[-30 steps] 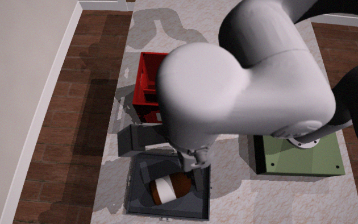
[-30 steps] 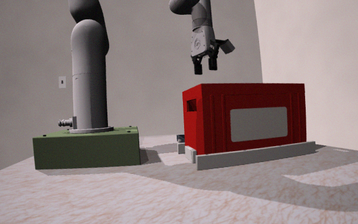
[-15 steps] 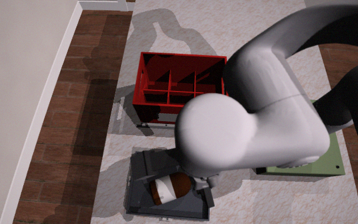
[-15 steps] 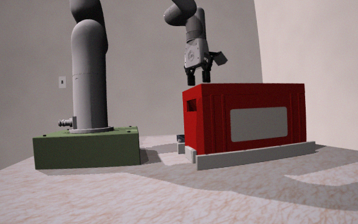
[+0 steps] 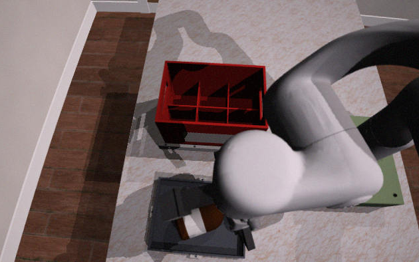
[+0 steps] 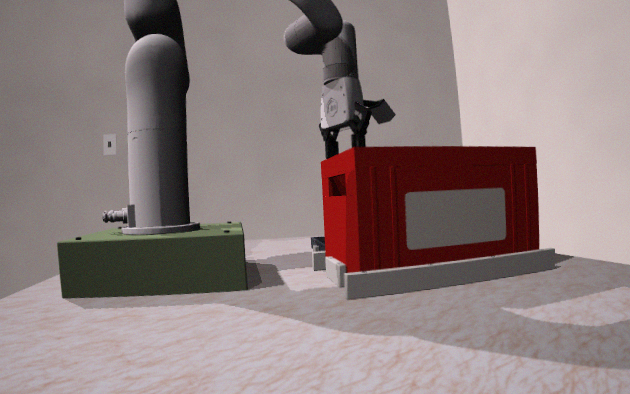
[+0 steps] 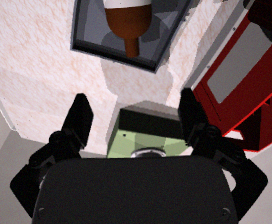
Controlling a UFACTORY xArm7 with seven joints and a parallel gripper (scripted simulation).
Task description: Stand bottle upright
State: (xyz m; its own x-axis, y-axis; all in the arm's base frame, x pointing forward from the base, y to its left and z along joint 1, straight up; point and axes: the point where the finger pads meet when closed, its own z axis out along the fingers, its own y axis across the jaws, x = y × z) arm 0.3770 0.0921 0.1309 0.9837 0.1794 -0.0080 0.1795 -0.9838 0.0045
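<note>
My hand is 17 cm above the brown bottle, 5 cm short of it and 2 cm to the right of it. From my hand the other things lie so: red crate 27 cm to the right, 13 cm below, 1 cm behind; dark grey tray 20 cm below, 7 cm ahead, 1 cm to the left.
</note>
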